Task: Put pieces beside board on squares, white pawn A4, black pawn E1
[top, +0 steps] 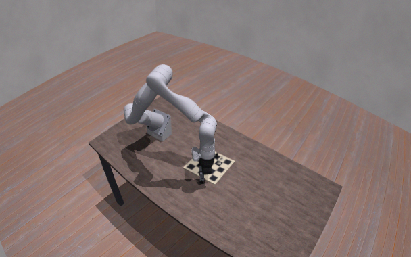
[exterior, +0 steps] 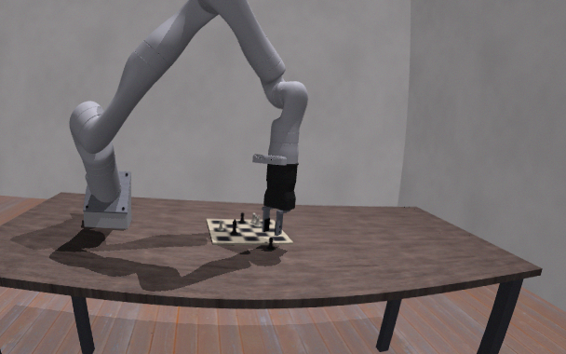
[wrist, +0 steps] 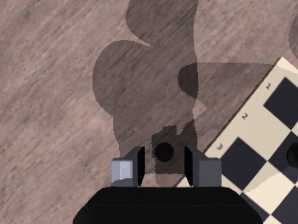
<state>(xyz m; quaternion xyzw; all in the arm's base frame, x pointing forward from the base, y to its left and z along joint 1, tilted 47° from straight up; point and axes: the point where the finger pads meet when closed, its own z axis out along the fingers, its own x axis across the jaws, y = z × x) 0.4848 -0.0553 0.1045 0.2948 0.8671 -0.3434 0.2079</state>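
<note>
My hand is 130 mm to the right of the chessboard, 60 mm past it and 60 mm above it.
</note>
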